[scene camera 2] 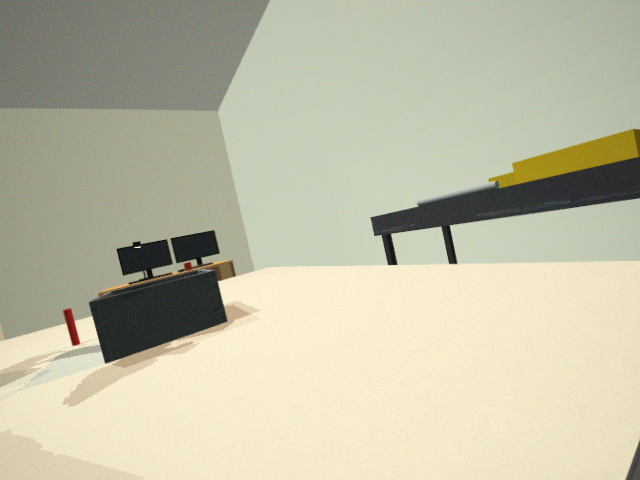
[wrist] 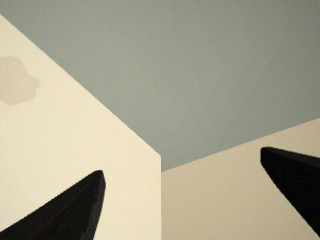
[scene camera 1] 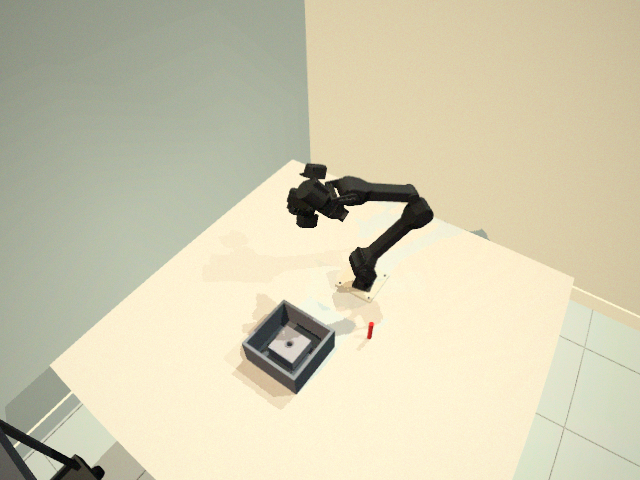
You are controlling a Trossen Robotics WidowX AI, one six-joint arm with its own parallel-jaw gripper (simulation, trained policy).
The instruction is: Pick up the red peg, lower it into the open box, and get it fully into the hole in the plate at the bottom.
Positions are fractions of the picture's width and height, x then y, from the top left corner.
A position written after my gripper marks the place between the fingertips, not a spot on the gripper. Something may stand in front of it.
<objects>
My gripper shows in the wrist view (0.57, 0.69) and in scene camera 1 (0.46, 0.39); in scene camera 2 it is out of frame. A grey box shows in scene camera 2 (0.20, 0.67) and in scene camera 1 (0.50, 0.70); in the wrist view it is out of frame.
</objects>
